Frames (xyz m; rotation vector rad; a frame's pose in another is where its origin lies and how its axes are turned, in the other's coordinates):
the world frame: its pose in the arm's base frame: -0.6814 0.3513 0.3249 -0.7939 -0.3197 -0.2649
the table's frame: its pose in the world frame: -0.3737 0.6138 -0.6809 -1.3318 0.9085 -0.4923
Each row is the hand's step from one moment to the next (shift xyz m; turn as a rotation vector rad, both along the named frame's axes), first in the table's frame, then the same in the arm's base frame.
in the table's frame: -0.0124 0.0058 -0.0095 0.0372 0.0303 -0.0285
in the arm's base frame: -0.0125 0.0037 -0.0104 -0.0128 -0.0543 -0.0023
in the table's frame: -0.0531 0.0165 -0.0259 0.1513 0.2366 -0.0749
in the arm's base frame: -0.0401 0.0247 -0.0393 -0.0047 -0.2695 -0.1089
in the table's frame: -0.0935 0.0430 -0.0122 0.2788 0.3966 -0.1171
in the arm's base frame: -0.0379 0.0462 -0.0847 0.0081 -0.4688 -0.1699
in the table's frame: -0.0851 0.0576 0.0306 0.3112 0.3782 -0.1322
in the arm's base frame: 0.0063 0.0449 -0.0972 0.0027 -0.4889 -0.1355
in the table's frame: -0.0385 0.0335 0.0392 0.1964 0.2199 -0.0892
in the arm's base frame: 0.0274 0.0240 -0.0530 -0.0052 -0.3001 -0.0691
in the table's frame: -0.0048 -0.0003 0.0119 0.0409 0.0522 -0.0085
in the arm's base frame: 0.0097 0.0076 -0.0036 0.0089 -0.0629 -0.0209
